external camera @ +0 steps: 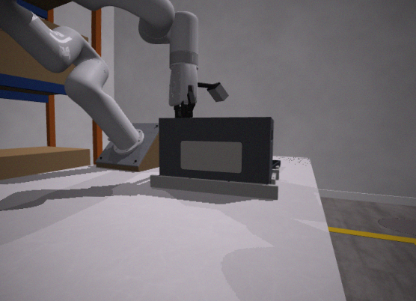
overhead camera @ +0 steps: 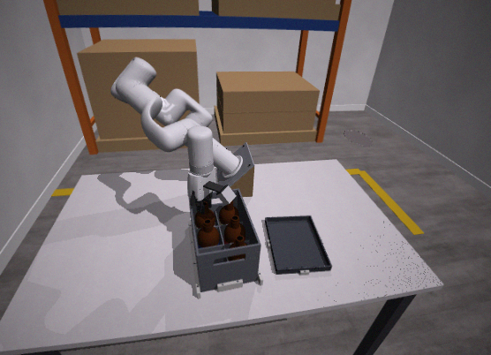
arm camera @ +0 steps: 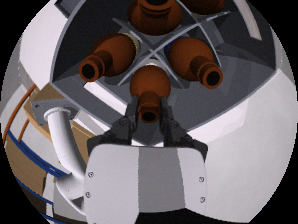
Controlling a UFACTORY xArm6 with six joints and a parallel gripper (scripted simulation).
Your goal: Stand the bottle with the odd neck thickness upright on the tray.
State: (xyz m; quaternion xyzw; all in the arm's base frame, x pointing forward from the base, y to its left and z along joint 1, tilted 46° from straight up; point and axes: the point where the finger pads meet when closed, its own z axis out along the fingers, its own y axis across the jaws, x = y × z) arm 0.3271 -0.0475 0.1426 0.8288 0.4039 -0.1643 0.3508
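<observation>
Now: the glass bottle 90 mm to the left of my hand, 70 mm below it and 10 mm behind it. Round my hand: dark grey crate 80 mm ahead, 70 mm below, 50 mm to the left; dark tray 330 mm to the left, 150 mm below, 70 mm ahead.
</observation>
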